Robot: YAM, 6 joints.
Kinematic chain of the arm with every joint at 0, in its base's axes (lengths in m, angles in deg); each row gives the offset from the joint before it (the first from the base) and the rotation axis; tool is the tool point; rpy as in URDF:
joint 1: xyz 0 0 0.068 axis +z
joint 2: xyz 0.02 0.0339 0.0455 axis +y
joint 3: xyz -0.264 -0.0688 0 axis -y
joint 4: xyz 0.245 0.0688 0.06 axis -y
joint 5: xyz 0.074 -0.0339 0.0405 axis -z
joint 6: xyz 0.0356 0 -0.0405 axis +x
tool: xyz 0 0 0 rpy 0 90 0
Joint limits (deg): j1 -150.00..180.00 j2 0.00..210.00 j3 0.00..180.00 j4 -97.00..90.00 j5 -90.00..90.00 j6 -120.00..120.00
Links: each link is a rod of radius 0.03 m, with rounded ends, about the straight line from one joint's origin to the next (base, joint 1, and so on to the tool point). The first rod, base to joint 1, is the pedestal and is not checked.
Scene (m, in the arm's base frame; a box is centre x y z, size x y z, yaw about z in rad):
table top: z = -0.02
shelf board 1: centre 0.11 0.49 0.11 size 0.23 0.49 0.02 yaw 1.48
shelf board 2: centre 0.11 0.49 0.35 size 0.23 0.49 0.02 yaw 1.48
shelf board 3: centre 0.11 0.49 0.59 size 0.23 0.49 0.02 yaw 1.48
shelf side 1: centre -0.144 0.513 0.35 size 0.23 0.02 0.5 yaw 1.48
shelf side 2: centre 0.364 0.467 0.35 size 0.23 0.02 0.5 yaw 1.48
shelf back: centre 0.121 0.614 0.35 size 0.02 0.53 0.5 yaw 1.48
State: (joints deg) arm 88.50 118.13 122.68 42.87 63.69 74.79
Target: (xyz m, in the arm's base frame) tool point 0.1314 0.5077 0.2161
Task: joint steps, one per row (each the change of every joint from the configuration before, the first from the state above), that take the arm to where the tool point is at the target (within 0.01 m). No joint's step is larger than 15 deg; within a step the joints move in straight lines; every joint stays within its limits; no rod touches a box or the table.
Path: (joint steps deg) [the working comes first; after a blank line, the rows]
Joints at the target: 79.08 133.48 97.83 38.95 67.14 74.79
Straight joint move there: touches shelf board 2.

1: 0.92 -12.86 -14.29 0.26 4.06 0.00
2: 0.92 -12.85 -14.28 0.26 4.05 0.00
3: 0.93 -12.86 -14.29 0.26 4.06 0.00
4: -5.53 1.98 -13.89 -3.89 1.74 0.00
5: -5.52 1.98 -13.89 -3.89 1.74 0.00
6: -5.53 1.97 -13.89 -3.89 1.74 0.00
7: 1.10 12.00 14.92 1.74 -3.49 0.00
8: 1.09 12.00 14.92 1.74 -3.48 0.00
9: 1.10 11.99 14.92 1.75 -3.49 0.00
10: 1.10 12.00 14.92 1.74 -3.48 0.00

